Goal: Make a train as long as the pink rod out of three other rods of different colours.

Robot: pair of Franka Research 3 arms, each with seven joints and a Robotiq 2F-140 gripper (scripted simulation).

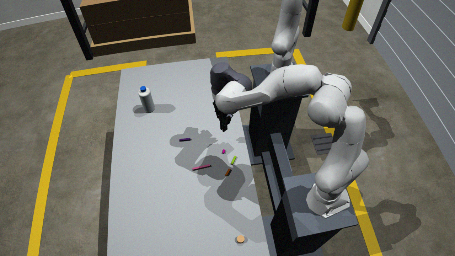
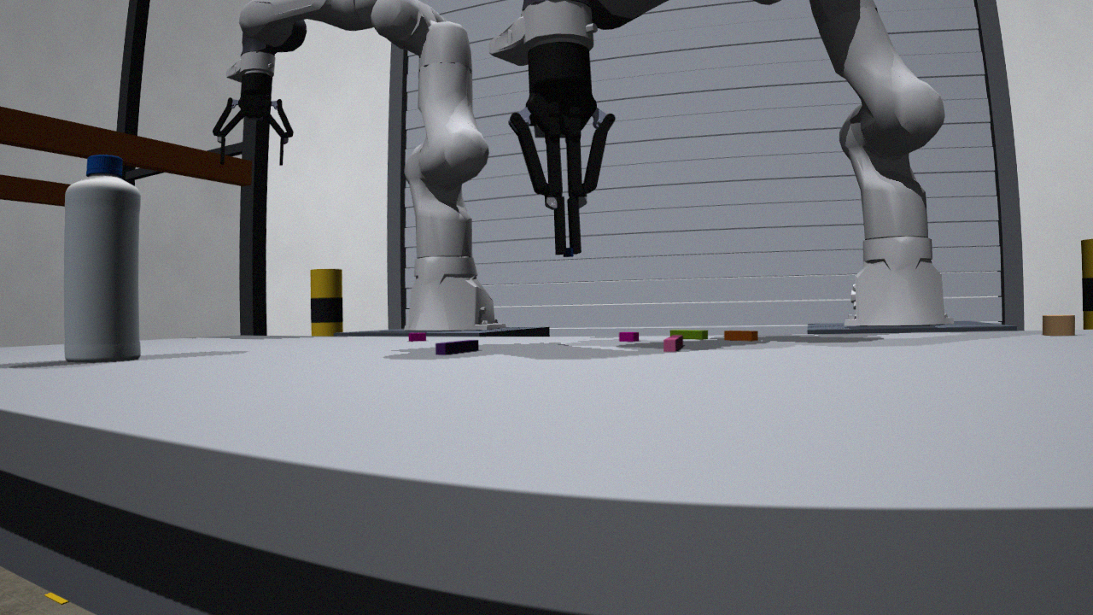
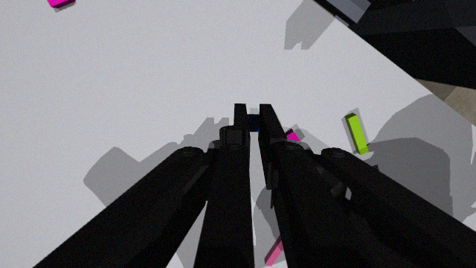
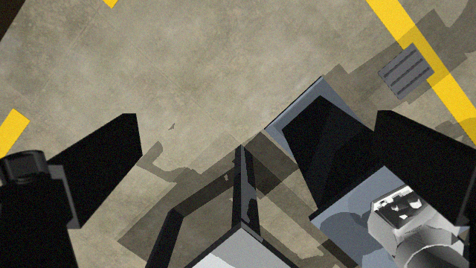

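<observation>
Right now the magenta rod is 20 cm to the right of my left hand, 13 cm below it and 1 cm ahead of it. Also, from my left hand: lime rod 13 cm to the left, 13 cm below, 3 cm behind; orange rod 20 cm to the left, 13 cm below, 1 cm ahead; blue rod 3 cm below.
</observation>
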